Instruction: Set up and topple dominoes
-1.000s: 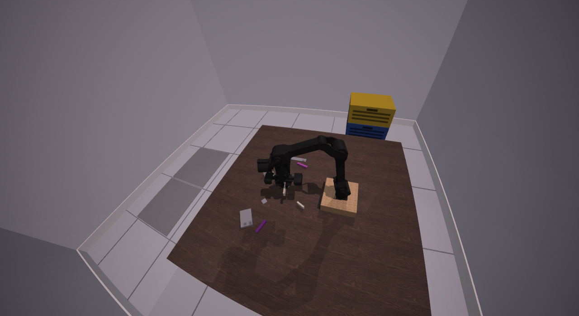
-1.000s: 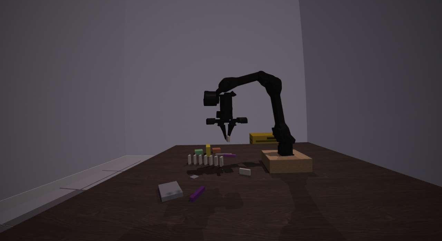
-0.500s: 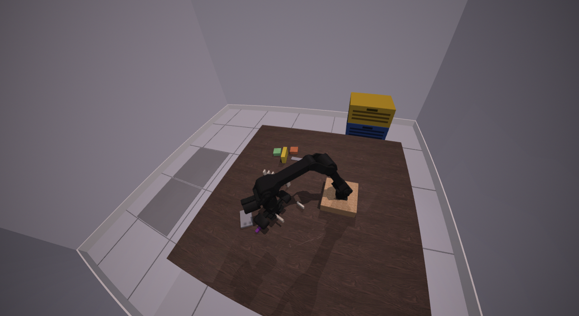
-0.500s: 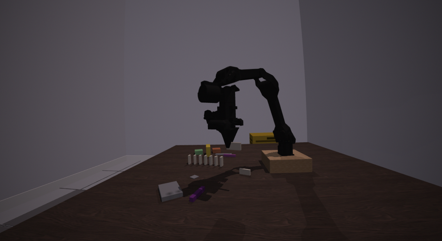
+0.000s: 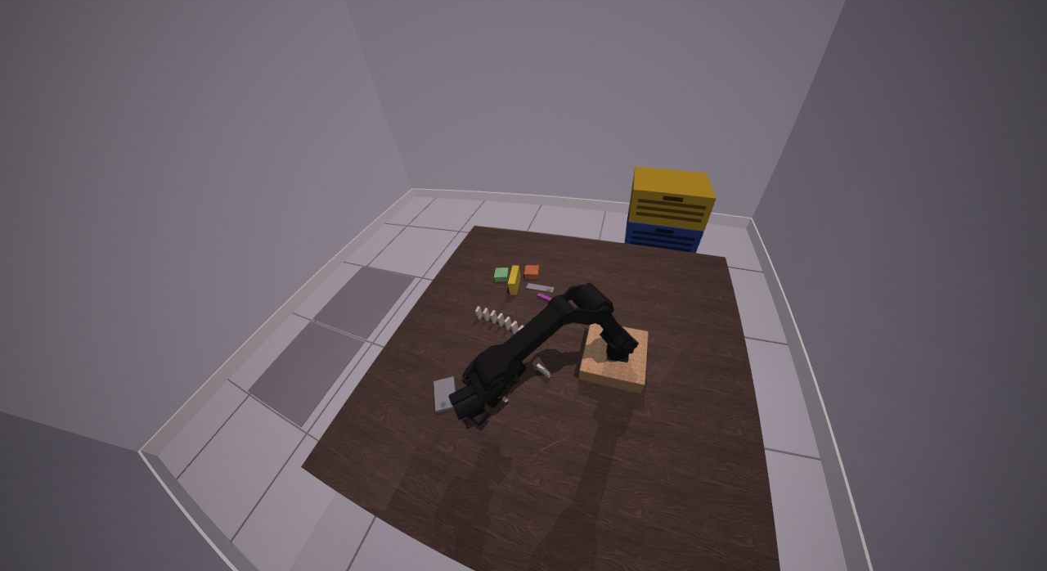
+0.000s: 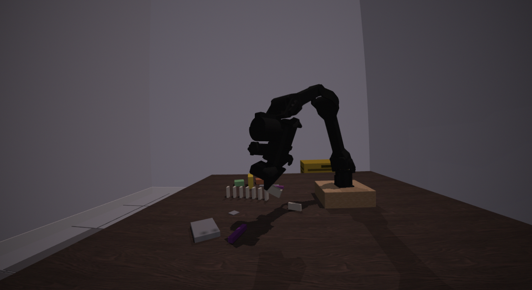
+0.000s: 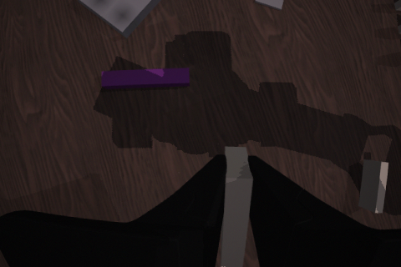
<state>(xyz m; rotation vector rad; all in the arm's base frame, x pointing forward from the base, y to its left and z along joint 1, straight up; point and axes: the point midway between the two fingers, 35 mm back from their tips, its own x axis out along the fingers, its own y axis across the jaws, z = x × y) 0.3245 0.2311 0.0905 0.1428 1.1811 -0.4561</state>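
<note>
Right now my gripper tip is 120 mm above the purple stick, 90 mm short of it and 30 mm to the right of it. Also, from my gripper tip: small grey tile (130 mm to the right, 130 mm ahead, 120 mm below); magenta bar (450 mm to the right, 120 mm below, 50 mm behind); grey flat block (190 mm ahead, 120 mm below, 10 mm to the left).
</note>
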